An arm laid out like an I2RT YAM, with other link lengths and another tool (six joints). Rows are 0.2 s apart.
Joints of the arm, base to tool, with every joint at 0 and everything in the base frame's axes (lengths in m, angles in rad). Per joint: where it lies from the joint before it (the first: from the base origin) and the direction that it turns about. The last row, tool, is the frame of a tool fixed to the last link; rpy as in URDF.
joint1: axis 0 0 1 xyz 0.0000 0.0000 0.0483
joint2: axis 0 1 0 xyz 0.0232 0.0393 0.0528
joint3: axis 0 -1 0 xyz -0.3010 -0.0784 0.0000
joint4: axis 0 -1 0 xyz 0.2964 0.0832 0.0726
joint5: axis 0 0 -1 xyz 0.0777 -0.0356 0.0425
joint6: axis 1 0 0 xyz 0.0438 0.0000 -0.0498
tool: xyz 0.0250 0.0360 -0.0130 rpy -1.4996 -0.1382 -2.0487
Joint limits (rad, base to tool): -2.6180..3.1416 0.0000..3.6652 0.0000..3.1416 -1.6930..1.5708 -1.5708..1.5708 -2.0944..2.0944
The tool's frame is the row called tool.
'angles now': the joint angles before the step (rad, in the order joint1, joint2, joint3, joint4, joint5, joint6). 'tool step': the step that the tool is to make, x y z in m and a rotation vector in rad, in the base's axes. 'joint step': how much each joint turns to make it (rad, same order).
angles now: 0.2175, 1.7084, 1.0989, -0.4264, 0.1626, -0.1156
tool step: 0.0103, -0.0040, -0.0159, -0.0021, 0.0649, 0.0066
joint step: -0.0180, 0.0741, 0.0420, -0.0294, -0.0218, -0.0162
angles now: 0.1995, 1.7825, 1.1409, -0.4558, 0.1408, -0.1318
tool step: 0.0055, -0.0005, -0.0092, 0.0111, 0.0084, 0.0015
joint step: -0.0063, 0.0316, 0.0062, 0.0195, -0.0147, -0.0013
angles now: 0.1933, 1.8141, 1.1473, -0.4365, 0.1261, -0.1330
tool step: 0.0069, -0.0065, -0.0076, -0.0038, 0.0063, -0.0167
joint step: -0.0178, 0.0287, 0.0105, 0.0116, 0.0018, -0.0021
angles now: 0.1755, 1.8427, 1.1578, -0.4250, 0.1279, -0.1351
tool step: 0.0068, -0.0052, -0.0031, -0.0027, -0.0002, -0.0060
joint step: -0.0146, 0.0212, 0.0166, 0.0055, -0.0014, -0.0089
